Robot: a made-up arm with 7 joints. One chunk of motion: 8 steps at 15 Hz.
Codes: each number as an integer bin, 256 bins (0 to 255) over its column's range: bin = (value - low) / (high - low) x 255, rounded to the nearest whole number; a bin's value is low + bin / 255 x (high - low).
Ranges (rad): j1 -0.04..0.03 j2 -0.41..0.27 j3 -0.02..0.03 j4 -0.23..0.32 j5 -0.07..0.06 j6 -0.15..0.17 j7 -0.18..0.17
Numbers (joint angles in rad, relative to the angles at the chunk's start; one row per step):
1: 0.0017 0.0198 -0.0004 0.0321 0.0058 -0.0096 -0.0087
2: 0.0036 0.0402 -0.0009 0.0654 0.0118 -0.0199 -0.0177
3: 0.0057 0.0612 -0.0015 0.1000 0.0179 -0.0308 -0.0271
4: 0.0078 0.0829 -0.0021 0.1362 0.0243 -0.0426 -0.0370
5: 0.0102 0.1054 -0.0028 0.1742 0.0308 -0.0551 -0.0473
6: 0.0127 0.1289 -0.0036 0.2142 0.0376 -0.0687 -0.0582
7: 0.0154 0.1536 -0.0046 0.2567 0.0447 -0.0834 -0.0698
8: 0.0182 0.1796 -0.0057 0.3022 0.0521 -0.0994 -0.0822
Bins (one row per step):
1: 152 161 100 122 149 112 125
2: 159 169 97 137 160 104 118
3: 166 177 94 153 172 95 111
4: 174 185 91 170 185 86 104
5: 183 193 88 187 198 76 97
6: 192 202 84 206 211 65 89
7: 202 211 79 226 225 53 80
8: 212 221 73 247 240 40 71

